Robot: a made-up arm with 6 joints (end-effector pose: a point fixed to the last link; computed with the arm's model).
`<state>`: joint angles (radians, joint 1 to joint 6).
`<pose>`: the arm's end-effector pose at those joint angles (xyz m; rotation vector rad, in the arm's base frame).
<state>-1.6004 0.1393 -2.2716 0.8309 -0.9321 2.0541</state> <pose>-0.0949 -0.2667 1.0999 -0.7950 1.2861 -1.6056</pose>
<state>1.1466 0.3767 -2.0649 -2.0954 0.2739 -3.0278</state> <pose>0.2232 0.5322 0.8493 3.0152 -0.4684 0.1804</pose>
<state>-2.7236 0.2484 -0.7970 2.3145 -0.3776 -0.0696</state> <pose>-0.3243 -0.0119 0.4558 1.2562 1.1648 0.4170</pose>
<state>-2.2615 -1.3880 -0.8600 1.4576 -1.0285 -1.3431</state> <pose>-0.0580 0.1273 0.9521 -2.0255 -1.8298 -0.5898</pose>
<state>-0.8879 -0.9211 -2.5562 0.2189 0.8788 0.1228</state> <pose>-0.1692 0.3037 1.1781 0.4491 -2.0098 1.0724</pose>
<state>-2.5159 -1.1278 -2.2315 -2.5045 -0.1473 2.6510</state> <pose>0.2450 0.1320 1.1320 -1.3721 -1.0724 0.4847</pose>
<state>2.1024 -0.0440 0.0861 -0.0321 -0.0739 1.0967</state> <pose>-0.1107 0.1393 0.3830 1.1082 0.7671 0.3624</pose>
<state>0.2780 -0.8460 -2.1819 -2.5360 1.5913 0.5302</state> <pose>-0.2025 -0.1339 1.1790 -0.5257 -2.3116 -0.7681</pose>
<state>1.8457 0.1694 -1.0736 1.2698 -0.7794 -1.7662</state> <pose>-0.0314 0.4700 0.6822 1.0328 -0.0338 1.8337</pose>
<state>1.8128 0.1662 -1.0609 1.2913 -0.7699 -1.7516</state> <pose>-0.0142 0.4688 0.6768 1.0450 -0.0277 1.7768</pose>
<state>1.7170 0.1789 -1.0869 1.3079 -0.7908 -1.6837</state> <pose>0.0323 0.4699 0.6822 1.1063 -0.1125 1.6251</pose>
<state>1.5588 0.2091 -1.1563 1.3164 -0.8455 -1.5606</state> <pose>0.1084 0.4637 0.6996 1.2009 -0.3039 1.3839</pose>
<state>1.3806 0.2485 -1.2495 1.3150 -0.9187 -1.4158</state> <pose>0.1914 0.4411 0.7233 1.2827 -0.5569 1.1243</pose>
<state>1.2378 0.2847 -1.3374 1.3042 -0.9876 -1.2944</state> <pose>0.2529 0.4111 0.7455 1.3268 -0.7899 0.9291</pose>
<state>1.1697 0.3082 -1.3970 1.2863 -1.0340 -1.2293</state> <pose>0.2794 0.3939 0.7611 1.3422 -0.9310 0.8453</pose>
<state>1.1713 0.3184 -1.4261 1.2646 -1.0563 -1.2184</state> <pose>0.2774 0.3958 0.7701 1.3465 -0.9745 0.8567</pose>
